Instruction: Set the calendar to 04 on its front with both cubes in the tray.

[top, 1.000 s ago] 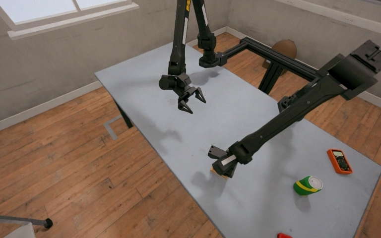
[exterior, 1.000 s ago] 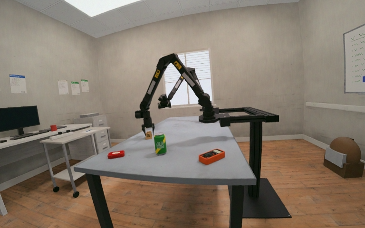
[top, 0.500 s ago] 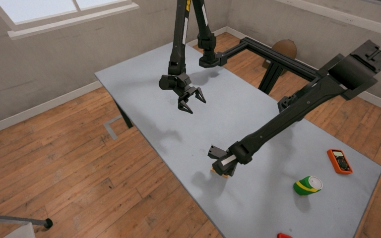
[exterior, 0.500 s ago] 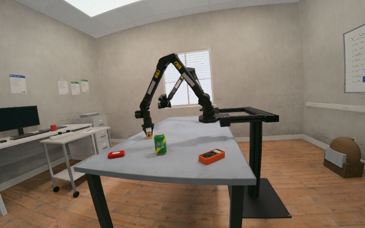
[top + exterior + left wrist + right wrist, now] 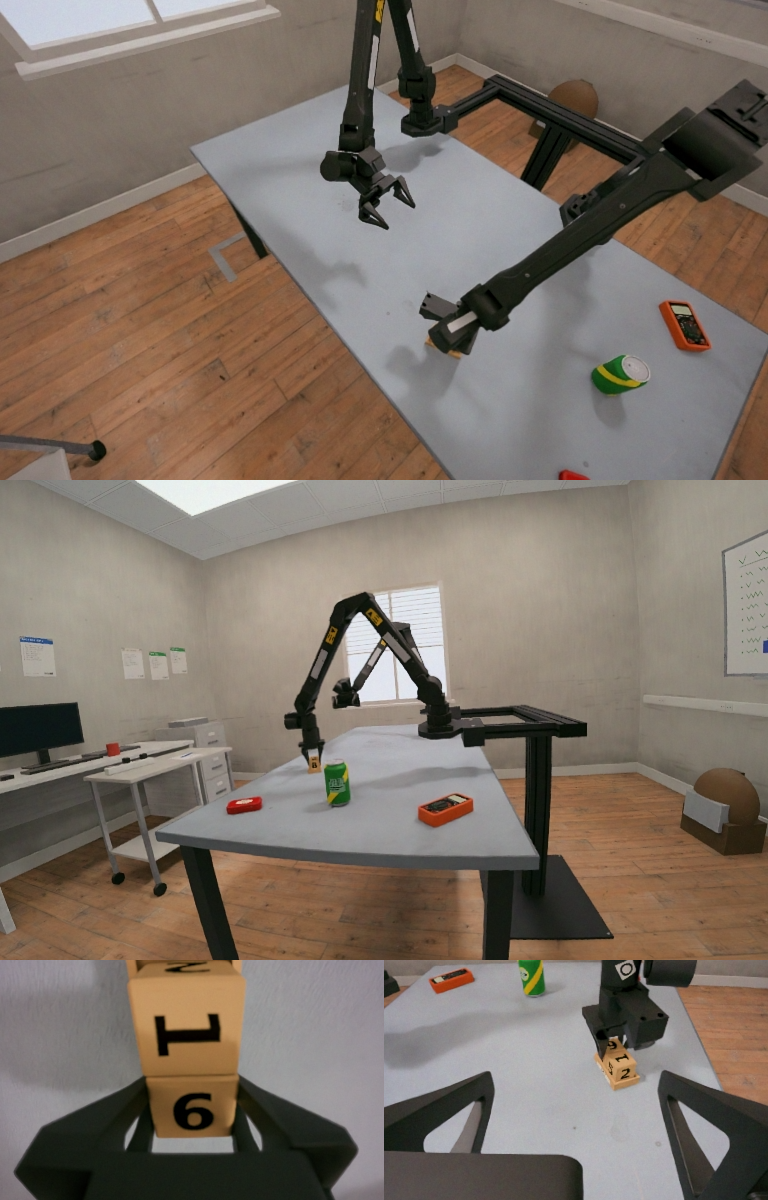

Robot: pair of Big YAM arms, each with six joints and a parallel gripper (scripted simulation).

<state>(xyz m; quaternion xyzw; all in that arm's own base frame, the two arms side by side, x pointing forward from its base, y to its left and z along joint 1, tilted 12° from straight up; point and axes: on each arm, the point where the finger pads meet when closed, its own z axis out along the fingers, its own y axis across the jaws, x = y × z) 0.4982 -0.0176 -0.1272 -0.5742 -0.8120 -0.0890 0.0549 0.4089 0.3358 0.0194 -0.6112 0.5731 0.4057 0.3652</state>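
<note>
Now: left hand 10 mm short of the wooden calendar tray, 20 mm to the left of it and 20 mm above it. The rest, counted from my left hand: orange multimeter: 480 mm behind, 400 mm to the left, 10 mm below; red tin: 70 mm ahead, 380 mm to the left, 10 mm below; green can: 190 mm behind, 310 mm to the left, 30 mm above.
</note>
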